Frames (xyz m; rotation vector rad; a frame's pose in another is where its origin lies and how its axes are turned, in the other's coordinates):
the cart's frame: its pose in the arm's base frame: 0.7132 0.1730 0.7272 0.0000 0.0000 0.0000
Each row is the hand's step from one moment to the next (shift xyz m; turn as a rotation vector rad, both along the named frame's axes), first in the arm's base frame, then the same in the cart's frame.
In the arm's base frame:
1: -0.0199 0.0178 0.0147 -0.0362 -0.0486 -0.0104
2: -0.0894 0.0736 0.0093 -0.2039 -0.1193 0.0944
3: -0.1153 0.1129 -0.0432 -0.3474 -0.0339 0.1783
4: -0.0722 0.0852 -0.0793 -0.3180 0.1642 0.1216
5: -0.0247 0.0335 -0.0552 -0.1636 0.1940 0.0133
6: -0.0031 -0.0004 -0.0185 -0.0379 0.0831 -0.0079
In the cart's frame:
1: -0.0199 0.0178 0.0147 -0.0362 -0.0486 -0.0104
2: -0.0894 0.0736 0.0093 -0.2039 -0.1193 0.0944
3: -0.1153 0.1129 -0.0432 -0.3474 -0.0339 0.1783
4: -0.0722 0.0852 -0.0793 -0.3180 0.1642 0.1216
5: -0.0247 0.0335 -0.0552 -0.1636 0.1940 0.0133
6: -0.0031 -0.0004 -0.0185 -0.0379 0.0831 -0.0079

